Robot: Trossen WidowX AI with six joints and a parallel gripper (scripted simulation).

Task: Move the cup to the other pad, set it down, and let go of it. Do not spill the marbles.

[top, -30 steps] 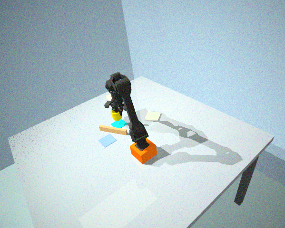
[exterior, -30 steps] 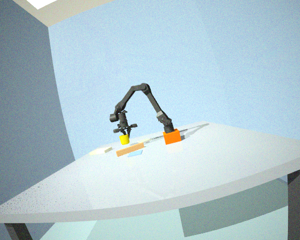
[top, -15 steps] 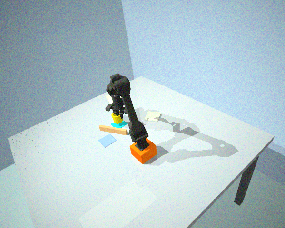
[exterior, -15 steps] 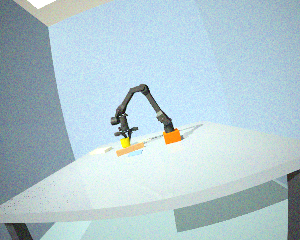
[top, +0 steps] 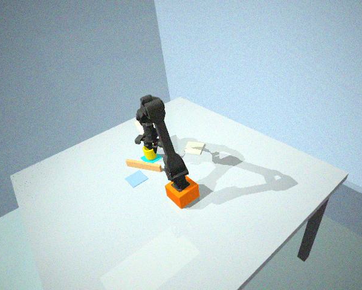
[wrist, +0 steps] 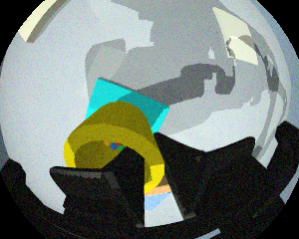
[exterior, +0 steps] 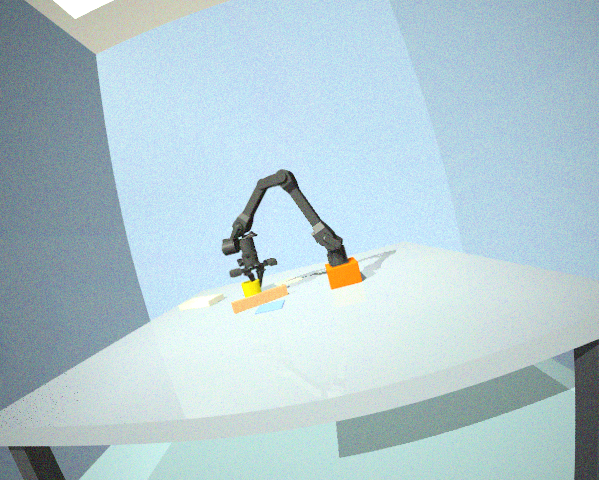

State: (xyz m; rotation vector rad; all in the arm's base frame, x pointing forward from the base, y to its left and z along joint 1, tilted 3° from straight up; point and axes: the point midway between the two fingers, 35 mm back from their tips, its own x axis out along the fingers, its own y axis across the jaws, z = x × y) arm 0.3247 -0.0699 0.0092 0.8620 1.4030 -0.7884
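Now: the yellow cup 2 cm ahead of my gripper tip and 1 cm to the left of it. The rest, counted from my gripper tip: tan wooden bar (9 cm to the left, 3 cm below, 2 cm behind); then cyan pad (5 cm below, 3 cm ahead, 2 cm to the left); then light blue pad (17 cm to the left, 6 cm behind, 5 cm below).
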